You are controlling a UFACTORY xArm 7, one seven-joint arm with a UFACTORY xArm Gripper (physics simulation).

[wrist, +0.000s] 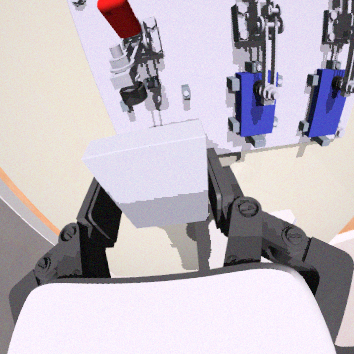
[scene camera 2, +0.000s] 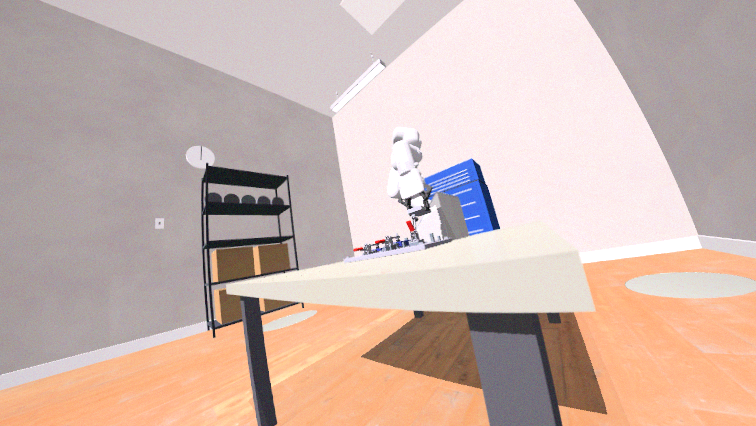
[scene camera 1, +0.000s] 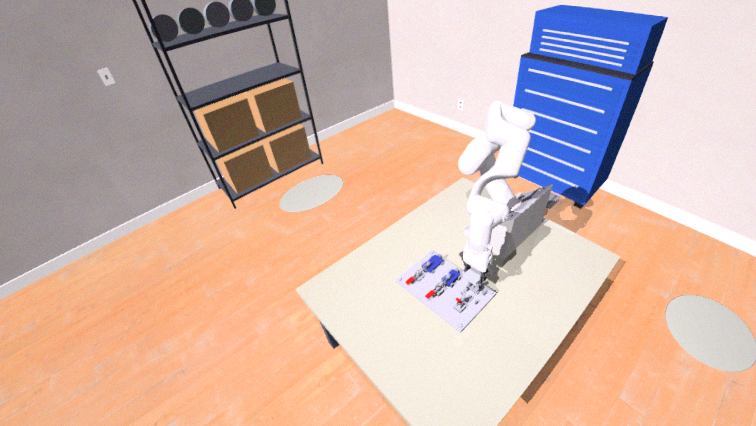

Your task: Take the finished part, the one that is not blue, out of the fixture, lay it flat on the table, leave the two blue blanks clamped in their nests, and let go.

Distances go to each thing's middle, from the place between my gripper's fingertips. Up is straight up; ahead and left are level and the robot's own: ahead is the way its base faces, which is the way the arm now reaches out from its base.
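The finished part [wrist: 157, 176] has my gripper 1 cm below it. Counting from my hand, the fixture plate [scene camera 1: 443, 305] is 12 cm below, 10 cm to the right and 5 cm ahead, and the clamp arm [wrist: 123, 68] is 5 cm below, 7 cm ahead and 1 cm to the left.
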